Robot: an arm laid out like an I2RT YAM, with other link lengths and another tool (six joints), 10 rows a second.
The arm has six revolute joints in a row. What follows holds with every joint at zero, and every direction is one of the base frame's.
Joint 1 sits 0.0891 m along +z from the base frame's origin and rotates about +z.
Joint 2 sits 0.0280 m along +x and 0.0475 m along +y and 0.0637 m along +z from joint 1 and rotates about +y.
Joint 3 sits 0.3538 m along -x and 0.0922 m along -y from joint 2 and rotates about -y.
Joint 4 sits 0.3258 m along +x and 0.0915 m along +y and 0.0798 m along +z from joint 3 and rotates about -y.
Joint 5 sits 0.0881 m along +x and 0.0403 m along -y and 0.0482 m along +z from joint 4 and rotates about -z.
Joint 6 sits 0.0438 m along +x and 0.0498 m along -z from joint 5 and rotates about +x.
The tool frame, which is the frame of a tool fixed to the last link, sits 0.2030 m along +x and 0.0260 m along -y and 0.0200 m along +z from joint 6; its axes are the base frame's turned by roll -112.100, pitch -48.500 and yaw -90.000 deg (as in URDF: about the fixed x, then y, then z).
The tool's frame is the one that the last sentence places.
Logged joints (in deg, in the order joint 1, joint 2, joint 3, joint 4, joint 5, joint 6), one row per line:
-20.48 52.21 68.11 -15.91 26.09 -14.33
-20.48 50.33 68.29 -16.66 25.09 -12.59
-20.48 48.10 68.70 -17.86 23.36 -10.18
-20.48 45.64 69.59 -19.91 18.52 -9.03
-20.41 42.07 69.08 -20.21 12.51 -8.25
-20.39 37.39 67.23 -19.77 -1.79 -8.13
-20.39 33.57 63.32 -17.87 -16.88 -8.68
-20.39 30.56 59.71 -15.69 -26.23 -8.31
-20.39 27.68 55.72 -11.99 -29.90 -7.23
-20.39 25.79 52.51 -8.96 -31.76 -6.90
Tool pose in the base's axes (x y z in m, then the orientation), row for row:
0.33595 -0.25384 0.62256 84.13 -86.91 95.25
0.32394 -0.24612 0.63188 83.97 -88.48 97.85
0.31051 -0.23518 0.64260 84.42 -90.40 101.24
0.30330 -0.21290 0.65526 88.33 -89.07 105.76
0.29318 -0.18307 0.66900 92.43 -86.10 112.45
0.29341 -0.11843 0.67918 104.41 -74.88 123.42
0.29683 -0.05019 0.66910 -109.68 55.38 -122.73
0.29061 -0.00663 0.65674 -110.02 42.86 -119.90
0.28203 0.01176 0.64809 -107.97 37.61 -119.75
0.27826 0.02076 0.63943 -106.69 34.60 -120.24
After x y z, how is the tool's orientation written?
As a rotation vector, in degrees.
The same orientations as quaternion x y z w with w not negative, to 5 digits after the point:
0.53239 -0.54998 0.60276 0.22529
0.52560 -0.55383 0.61248 0.20468
0.52000 -0.55684 0.62361 0.17503
0.53316 -0.53763 0.63837 0.13852
0.54407 -0.50681 0.66192 0.09480
0.58597 -0.42024 0.69266 0.01606
-0.63060 0.31840 -0.70563 0.05526
-0.65038 0.25337 -0.70879 0.10212
-0.64696 0.22536 -0.71755 0.12563
-0.64286 0.20848 -0.72451 0.13545

